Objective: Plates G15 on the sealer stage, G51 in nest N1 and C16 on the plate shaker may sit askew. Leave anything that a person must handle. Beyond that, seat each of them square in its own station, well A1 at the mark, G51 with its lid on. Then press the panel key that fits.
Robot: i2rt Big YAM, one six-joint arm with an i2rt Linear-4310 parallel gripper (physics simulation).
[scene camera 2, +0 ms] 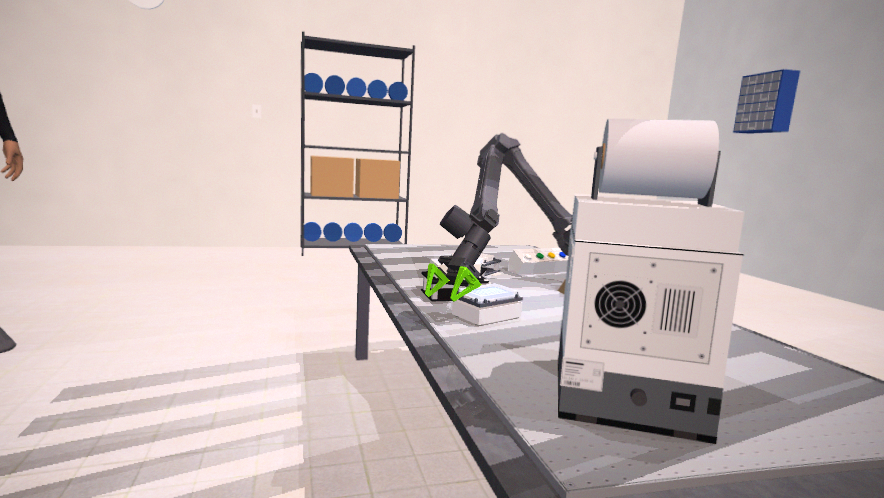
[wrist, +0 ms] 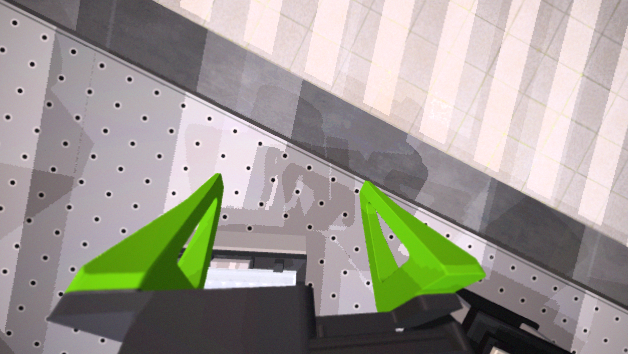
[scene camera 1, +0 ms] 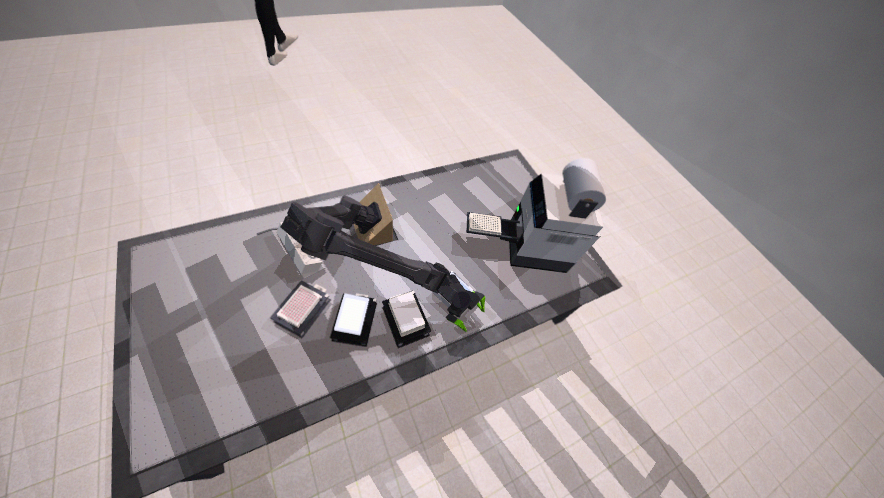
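Observation:
My gripper (scene camera 1: 471, 314) (scene camera 2: 442, 298) (wrist: 296, 183) is open and empty, above the table near its front edge. Partly behind it, a pale blue plate (scene camera 2: 493, 291) (wrist: 250, 278) lies on a low white station (scene camera 2: 488, 312), probably the shaker with C16; the gripper body hides much of it in the wrist view. A beige plate (scene camera 1: 484, 223) lies on the sealer's extended stage. Three black nests hold a pink-welled plate (scene camera 1: 301, 304), a bright white plate (scene camera 1: 353, 314) and a whitish, apparently lidded plate (scene camera 1: 408, 312). Labels and A1 marks are unreadable. The key panel (scene camera 2: 536, 264) shows coloured keys.
The tall sealer (scene camera 1: 556, 244) (scene camera 2: 655, 296) stands at the table's right in scene camera 1, with a white roll (scene camera 1: 582, 179) (scene camera 2: 661, 157) on it. A tan box (scene camera 1: 383, 225) stands by the arm base. A person (scene camera 1: 270, 30) stands on the floor beyond the table.

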